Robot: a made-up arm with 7 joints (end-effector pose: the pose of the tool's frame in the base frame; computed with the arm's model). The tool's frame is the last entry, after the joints. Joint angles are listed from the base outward.
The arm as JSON. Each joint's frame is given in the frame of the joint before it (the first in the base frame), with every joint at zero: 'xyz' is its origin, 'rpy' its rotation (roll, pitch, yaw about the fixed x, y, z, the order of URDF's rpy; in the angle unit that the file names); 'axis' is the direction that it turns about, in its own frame. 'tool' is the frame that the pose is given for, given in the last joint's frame.
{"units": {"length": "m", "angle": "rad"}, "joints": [
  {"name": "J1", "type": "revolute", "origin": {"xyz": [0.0, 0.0, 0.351], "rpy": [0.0, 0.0, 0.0]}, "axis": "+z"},
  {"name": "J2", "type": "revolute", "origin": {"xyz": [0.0, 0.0, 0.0], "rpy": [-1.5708, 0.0, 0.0]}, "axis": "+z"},
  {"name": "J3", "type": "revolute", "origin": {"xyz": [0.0, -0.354, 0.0], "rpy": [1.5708, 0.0, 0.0]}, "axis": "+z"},
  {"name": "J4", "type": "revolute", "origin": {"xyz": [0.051, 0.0, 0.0], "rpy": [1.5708, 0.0, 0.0]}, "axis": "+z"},
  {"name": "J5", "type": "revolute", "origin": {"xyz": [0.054, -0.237, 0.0], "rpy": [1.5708, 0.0, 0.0]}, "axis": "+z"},
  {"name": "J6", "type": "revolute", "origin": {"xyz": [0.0, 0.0, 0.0], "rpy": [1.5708, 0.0, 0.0]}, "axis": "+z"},
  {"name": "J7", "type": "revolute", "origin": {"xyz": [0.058, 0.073, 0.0], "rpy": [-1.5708, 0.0, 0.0]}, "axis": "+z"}
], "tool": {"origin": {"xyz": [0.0, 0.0, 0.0], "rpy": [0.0, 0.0, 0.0]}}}
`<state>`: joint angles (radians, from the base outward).
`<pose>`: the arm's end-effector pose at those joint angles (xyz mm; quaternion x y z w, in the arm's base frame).
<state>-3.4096 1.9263 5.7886 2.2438 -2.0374 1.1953 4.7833</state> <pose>-442.6 284.0 -51.5 -0.6393 -0.1175 0.2019 0.7326</pose>
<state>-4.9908 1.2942 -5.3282 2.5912 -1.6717 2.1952 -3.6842</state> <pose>122.5 599.9 371.7 0.7498 -0.4611 0.4713 0.0554</pose>
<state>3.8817 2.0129 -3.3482 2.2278 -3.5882 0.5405 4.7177</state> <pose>-438.3 -486.6 350.5 0.6900 -0.1378 -0.4949 0.5099</pose>
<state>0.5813 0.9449 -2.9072 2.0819 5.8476 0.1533 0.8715</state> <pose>316.2 106.9 916.7 0.0797 -0.1222 0.5283 0.8365</pose>
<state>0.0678 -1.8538 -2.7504 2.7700 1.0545 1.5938 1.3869</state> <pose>-569.7 -152.6 72.3 0.5438 0.4664 -0.2862 0.6363</pose>
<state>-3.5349 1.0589 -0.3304 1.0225 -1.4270 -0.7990 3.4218</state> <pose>-364.6 161.3 219.3 0.9244 0.2844 -0.2206 0.1263</pose>
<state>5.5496 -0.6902 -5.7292 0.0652 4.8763 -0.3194 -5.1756</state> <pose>101.6 93.1 453.7 0.9337 0.1163 0.3208 0.1086</pose>
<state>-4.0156 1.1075 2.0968 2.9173 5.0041 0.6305 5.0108</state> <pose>-429.5 420.8 693.1 0.1505 -0.6714 -0.3303 0.6461</pose>
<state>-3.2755 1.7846 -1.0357 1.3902 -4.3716 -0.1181 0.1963</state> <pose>-248.9 373.3 156.6 -0.7347 -0.3636 -0.4540 0.3492</pose>
